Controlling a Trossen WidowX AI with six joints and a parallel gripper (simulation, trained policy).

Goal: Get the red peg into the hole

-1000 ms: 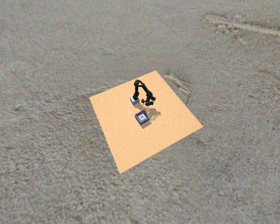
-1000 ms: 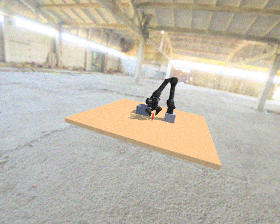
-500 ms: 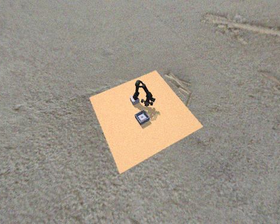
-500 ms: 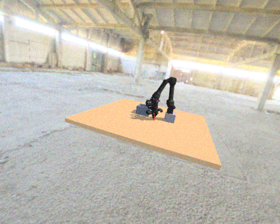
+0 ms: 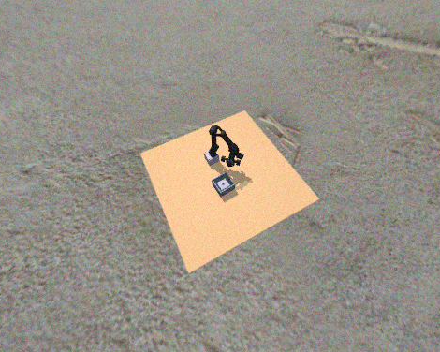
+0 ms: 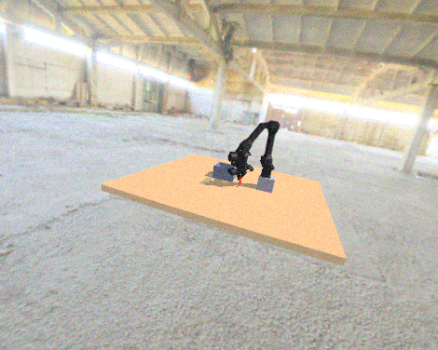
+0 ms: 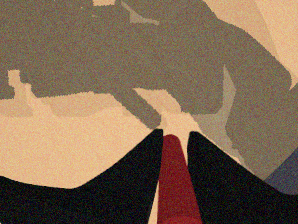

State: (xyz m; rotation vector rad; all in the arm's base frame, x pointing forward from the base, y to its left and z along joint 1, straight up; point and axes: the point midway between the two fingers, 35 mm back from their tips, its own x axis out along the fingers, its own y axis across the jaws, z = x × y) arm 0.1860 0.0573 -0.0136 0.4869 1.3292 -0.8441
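My gripper tip is now 120 mm short of the plate and 170 mm to the left of it. Also, from my gripper tip: red peg: 10 mm behind, 10 mm to the left, 10 mm above; box: 120 mm ahead, 170 mm to the right, 20 mm below.
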